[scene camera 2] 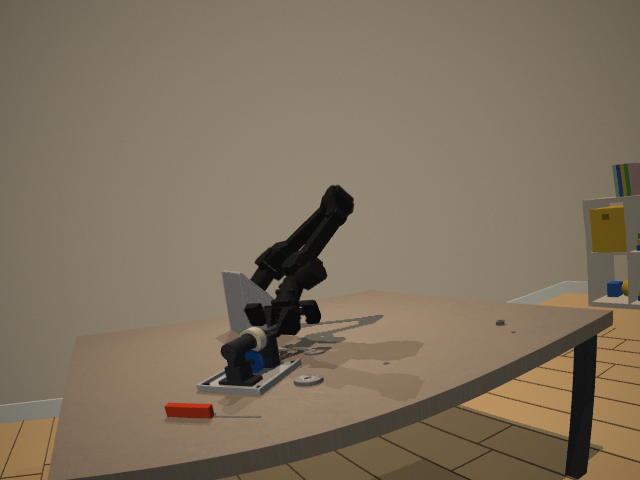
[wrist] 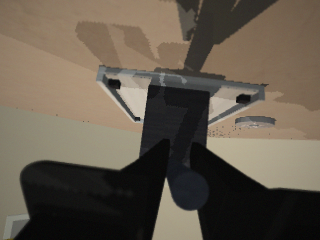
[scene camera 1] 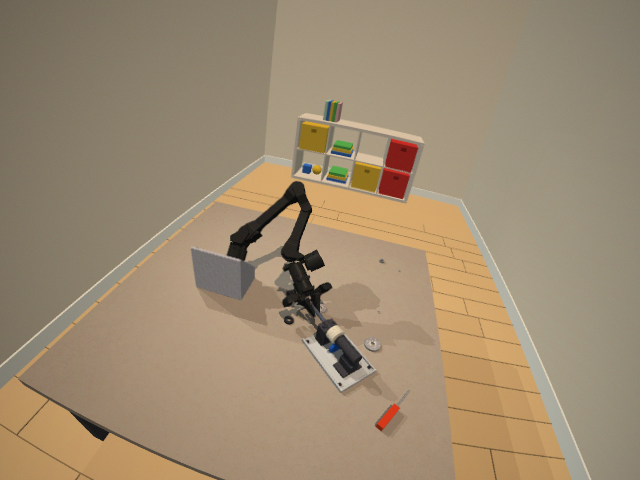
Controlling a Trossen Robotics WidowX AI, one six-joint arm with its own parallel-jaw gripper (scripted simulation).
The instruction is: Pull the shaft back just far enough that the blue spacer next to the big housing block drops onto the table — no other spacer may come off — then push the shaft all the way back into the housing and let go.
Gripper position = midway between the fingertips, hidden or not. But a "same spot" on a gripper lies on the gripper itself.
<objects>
my gripper: scene camera 2; wrist 179, 147; scene camera 1
same spot on my gripper: (scene camera 1: 304, 301) = (scene camera 2: 274, 318)
same spot on black housing block: (scene camera 2: 237, 378) = (scene camera 1: 355, 369)
</objects>
